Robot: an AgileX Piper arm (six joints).
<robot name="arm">
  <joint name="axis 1" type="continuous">
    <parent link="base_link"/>
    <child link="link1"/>
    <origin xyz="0 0 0.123" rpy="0 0 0"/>
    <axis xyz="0 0 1"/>
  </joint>
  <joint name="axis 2" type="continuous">
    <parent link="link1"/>
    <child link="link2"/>
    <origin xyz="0 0 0" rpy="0 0 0"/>
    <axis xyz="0 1 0"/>
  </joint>
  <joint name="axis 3" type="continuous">
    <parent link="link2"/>
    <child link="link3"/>
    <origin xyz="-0.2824 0 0.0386" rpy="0 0 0"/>
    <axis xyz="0 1 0"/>
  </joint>
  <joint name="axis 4" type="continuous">
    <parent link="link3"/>
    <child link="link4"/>
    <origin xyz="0.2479 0 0.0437" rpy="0 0 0"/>
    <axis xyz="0.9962 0 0.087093"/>
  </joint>
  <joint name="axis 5" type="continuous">
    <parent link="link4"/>
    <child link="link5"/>
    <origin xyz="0 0 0" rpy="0 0 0"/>
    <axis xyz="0 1 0"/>
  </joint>
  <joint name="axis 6" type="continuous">
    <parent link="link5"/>
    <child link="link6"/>
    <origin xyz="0.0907 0 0.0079" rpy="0 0 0"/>
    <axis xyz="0.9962 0 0.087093"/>
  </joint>
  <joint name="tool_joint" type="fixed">
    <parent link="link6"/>
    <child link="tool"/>
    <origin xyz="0 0 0" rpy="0 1.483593 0"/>
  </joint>
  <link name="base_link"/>
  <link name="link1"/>
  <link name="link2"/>
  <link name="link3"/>
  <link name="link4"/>
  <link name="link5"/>
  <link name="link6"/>
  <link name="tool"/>
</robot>
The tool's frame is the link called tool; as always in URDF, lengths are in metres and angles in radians. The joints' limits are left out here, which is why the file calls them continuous.
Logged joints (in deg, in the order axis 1, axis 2, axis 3, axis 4, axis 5, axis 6), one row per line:
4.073, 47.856, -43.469, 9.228, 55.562, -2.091
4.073, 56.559, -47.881, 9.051, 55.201, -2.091
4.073, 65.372, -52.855, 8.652, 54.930, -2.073
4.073, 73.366, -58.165, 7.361, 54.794, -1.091
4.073, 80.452, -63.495, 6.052, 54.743, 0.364
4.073, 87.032, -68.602, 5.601, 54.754, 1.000
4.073, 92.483, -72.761, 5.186, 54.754, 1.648
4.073, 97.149, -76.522, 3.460, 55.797, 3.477
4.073, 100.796, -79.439, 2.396, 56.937, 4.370
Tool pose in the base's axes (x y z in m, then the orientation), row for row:
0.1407, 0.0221, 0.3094, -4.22, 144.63, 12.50
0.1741, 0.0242, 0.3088, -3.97, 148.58, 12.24
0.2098, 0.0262, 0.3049, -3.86, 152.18, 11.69
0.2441, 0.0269, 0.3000, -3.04, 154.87, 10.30
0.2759, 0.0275, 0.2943, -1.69, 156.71, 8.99
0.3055, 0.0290, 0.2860, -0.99, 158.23, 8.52
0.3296, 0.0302, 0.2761, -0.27, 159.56, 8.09
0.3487, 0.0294, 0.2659, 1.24, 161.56, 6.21
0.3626, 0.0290, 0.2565, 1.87, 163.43, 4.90
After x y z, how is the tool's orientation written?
As a rotation vector, in degrees.
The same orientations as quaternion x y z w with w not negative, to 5 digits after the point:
-0.02773, 0.95037, 0.08214, 0.29879
-0.02566, 0.96035, 0.07911, 0.26609
-0.02457, 0.96854, 0.07440, 0.23618
-0.01913, 0.97441, 0.06481, 0.21438
-0.01055, 0.97822, 0.05612, 0.19957
-0.00614, 0.98095, 0.05282, 0.18685
-0.00166, 0.98319, 0.04985, 0.17567
0.00757, 0.98650, 0.03792, 0.15916
0.01132, 0.98916, 0.02966, 0.14337

